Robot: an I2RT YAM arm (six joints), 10 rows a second.
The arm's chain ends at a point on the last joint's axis. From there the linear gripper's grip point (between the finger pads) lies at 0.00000 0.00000 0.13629 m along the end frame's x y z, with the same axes.
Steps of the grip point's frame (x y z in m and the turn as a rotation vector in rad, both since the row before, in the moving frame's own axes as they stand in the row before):
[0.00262 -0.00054 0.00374 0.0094 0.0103 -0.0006]
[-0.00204 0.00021 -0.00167 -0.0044 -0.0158 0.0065]
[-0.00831 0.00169 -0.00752 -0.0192 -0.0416 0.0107]
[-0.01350 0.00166 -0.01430 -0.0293 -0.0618 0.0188]
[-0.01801 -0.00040 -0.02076 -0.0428 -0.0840 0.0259]
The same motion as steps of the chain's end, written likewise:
[0.00122 0.00074 0.00375 0.0094 0.0103 -0.0006]
[0.00012 -0.00038 -0.00165 -0.0044 -0.0158 0.0065]
[-0.00263 -0.00090 -0.00738 -0.0192 -0.0416 0.0107]
[-0.00505 -0.00225 -0.01398 -0.0293 -0.0618 0.0188]
[-0.00650 -0.00608 -0.02015 -0.0428 -0.0840 0.0259]

